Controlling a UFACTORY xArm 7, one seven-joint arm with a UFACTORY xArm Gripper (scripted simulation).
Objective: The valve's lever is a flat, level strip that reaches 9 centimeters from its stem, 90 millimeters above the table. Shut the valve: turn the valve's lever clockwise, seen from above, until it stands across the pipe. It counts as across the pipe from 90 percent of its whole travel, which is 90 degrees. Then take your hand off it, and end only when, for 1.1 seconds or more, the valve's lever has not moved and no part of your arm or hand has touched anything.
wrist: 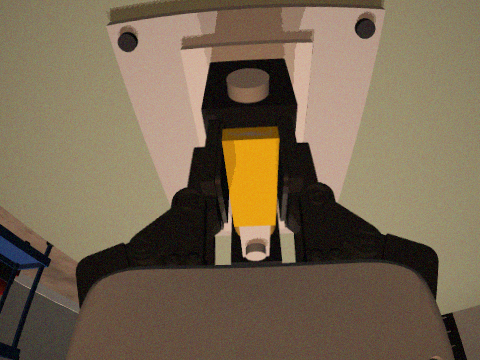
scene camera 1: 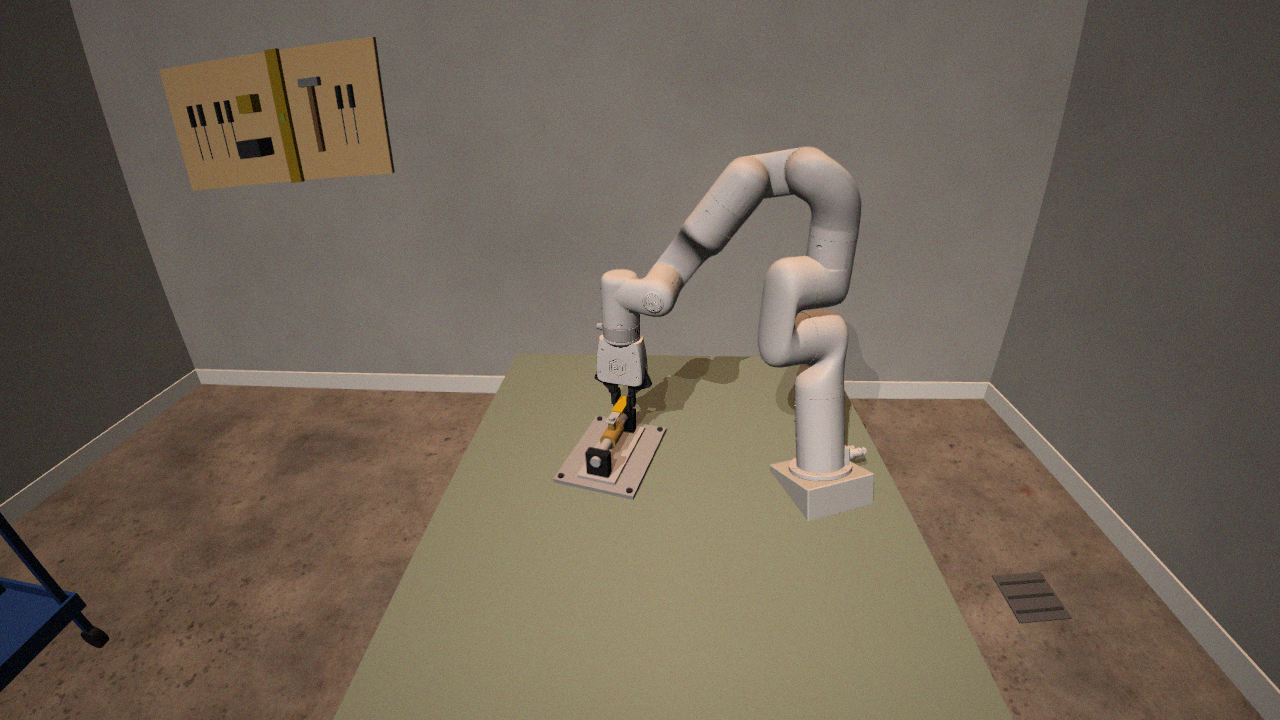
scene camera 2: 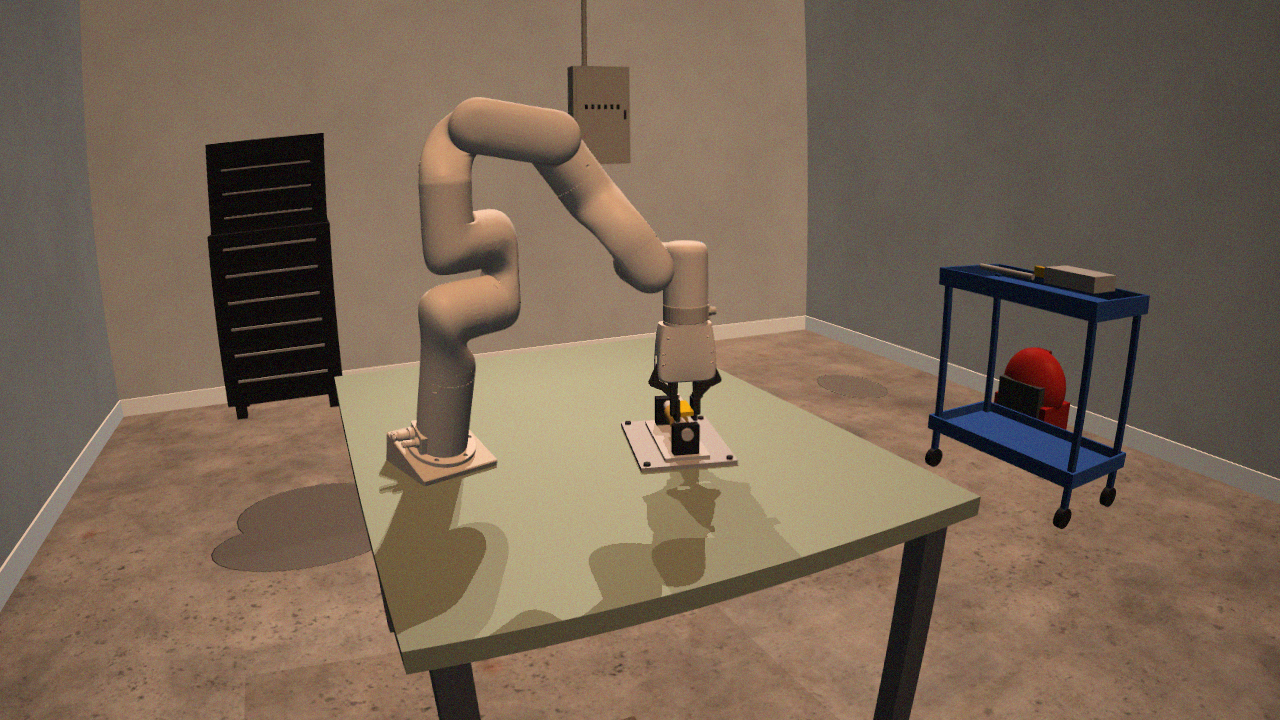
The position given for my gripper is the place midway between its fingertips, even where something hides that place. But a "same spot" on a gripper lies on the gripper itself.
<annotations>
my gripper: wrist; scene camera 1 623,407; scene camera 2
same spot on my gripper: (scene camera 2: 671,390) = (wrist: 336,223)
</annotations>
